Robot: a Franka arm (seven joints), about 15 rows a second.
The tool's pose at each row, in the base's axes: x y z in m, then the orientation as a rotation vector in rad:
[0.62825, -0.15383, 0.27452, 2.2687, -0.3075, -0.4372]
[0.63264, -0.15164, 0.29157, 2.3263, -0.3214, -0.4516]
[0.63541, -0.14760, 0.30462, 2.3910, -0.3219, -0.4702]
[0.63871, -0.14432, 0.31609, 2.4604, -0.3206, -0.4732]
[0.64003, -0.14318, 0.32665, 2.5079, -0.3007, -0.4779]
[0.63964, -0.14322, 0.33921, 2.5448, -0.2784, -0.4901]
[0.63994, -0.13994, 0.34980, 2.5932, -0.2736, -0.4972]
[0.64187, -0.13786, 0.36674, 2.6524, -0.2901, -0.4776]
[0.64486, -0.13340, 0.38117, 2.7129, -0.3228, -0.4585]
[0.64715, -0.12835, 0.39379, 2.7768, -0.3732, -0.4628]
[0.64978, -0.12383, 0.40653, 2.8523, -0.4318, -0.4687]
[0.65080, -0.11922, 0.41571, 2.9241, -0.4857, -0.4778]
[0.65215, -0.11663, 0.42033, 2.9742, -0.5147, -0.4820]
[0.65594, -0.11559, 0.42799, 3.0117, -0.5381, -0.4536]
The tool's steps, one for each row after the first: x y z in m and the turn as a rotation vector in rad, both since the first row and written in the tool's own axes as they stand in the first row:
[-0.00040, 0.01094, -0.01396, 0.0591, -0.0121, -0.0081]
[-0.00208, 0.01781, -0.02598, 0.1222, -0.0225, -0.0281]
[-0.00267, 0.02395, -0.03671, 0.1888, -0.0213, -0.0451]
[-0.00411, 0.03098, -0.04464, 0.2306, -0.0167, -0.0700]
[-0.00713, 0.04042, -0.05237, 0.2621, -0.0170, -0.0962]
[-0.01026, 0.04615, -0.06133, 0.3082, -0.0189, -0.1117]
[-0.01284, 0.05728, -0.07416, 0.3680, -0.0090, -0.1075]
[-0.01476, 0.06488, -0.08741, 0.4325, -0.0048, -0.0939]
[-0.01714, 0.07080, -0.09963, 0.5047, -0.0212, -0.0781]
[-0.01905, 0.07712, -0.11171, 0.5903, -0.0407, -0.0615]
[-0.02170, 0.08086, -0.12096, 0.6718, -0.0606, -0.0491]
[-0.02237, 0.08250, -0.12613, 0.7267, -0.0707, -0.0454]
[-0.02091, 0.08723, -0.13318, 0.7675, -0.0594, -0.0329]

